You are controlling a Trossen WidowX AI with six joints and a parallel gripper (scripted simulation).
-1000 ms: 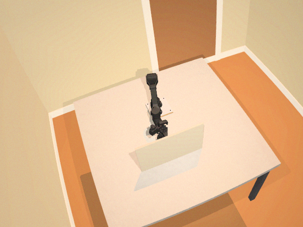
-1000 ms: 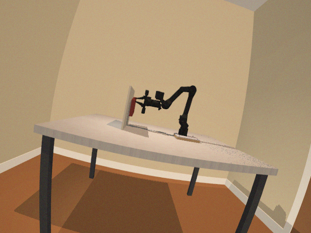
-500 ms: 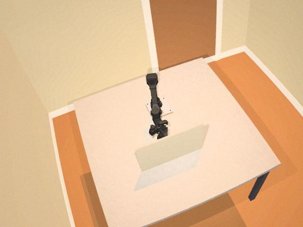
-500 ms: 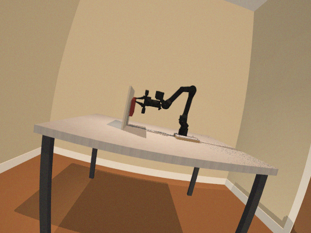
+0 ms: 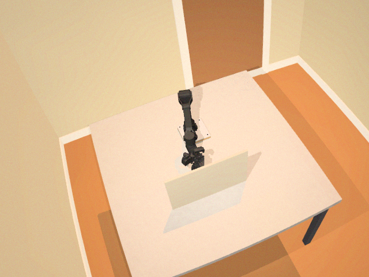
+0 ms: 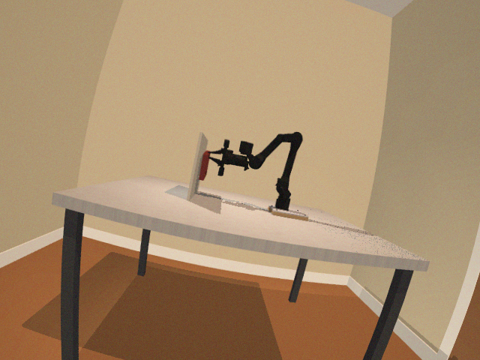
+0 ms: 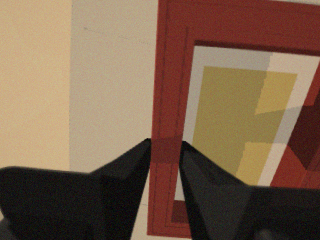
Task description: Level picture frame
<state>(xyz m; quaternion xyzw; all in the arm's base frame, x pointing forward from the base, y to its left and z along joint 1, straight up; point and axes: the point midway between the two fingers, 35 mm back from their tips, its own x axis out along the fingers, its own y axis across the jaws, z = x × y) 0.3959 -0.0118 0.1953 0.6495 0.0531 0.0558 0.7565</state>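
The red picture frame lies 50 mm below my gripper tip, 10 mm to the right of it and 10 mm ahead of it. From my gripper tip the other things lie so: wall panel (70 mm below, 20 mm to the left, 20 mm ahead).
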